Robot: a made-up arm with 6 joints. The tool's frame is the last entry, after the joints.
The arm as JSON. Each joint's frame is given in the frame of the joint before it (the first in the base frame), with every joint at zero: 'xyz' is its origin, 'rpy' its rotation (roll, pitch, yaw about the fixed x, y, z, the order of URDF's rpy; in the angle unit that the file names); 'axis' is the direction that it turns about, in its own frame. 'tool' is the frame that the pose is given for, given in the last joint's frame.
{
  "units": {
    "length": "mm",
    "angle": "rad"
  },
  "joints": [
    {
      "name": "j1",
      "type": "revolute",
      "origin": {
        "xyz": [
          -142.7,
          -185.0,
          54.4
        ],
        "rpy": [
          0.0,
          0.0,
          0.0
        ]
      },
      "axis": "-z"
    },
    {
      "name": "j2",
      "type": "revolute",
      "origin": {
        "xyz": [
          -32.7,
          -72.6,
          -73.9
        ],
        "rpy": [
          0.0,
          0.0,
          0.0
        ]
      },
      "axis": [
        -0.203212,
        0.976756,
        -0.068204
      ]
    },
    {
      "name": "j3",
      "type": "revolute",
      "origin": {
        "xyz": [
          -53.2,
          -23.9,
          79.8
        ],
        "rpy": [
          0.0,
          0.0,
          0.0
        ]
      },
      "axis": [
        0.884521,
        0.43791,
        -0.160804
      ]
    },
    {
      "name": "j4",
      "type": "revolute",
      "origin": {
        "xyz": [
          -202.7,
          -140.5,
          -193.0
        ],
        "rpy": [
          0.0,
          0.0,
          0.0
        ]
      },
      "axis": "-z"
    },
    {
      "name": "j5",
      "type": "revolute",
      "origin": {
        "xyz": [
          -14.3,
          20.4,
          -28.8
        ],
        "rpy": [
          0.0,
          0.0,
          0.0
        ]
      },
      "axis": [
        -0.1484,
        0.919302,
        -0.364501
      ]
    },
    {
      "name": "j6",
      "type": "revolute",
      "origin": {
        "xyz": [
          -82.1,
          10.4,
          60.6
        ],
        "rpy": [
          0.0,
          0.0,
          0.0
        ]
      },
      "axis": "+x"
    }
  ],
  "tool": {
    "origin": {
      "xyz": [
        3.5,
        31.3,
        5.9
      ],
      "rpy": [
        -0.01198,
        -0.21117,
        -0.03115
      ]
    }
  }
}
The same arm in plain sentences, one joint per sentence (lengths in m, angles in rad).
The arm has six revolute joints in a row. What follows holds with every joint at zero, and every direction is one of the base frame's.
The first joint sits 0.1427 m along -x and 0.185 m along -y and 0.0544 m along +z from the base frame's origin and rotates about -z.
The second joint sits 0.0327 m along -x and 0.0726 m along -y and 0.0739 m along -z from the first joint and rotates about the direction (-0.203192, 0.976761, -0.068197).
The third joint sits 0.0532 m along -x and 0.0239 m along -y and 0.0798 m along +z from the second joint and rotates about the direction (0.884521, 0.43791, -0.160804).
The fourth joint sits 0.2027 m along -x and 0.1405 m along -y and 0.193 m along -z from the third joint and rotates about -z.
The fifth joint sits 0.0143 m along -x and 0.0204 m along +y and 0.0288 m along -z from the fourth joint and rotates about the direction (-0.1484, 0.919302, -0.364501).
The sixth joint sits 0.0821 m along -x and 0.0104 m along +y and 0.0606 m along +z from the fifth joint and rotates about +x.
The tool frame, which is the frame that the pose is given for, sits 0.0035 m along +x and 0.0313 m along +y and 0.0059 m along +z from the sixth joint; its axes are the base frame's turned by roll -0.012, pitch -0.2112 and yaw -0.0312 rad (as in URDF: about the fixed x, then y, then z).

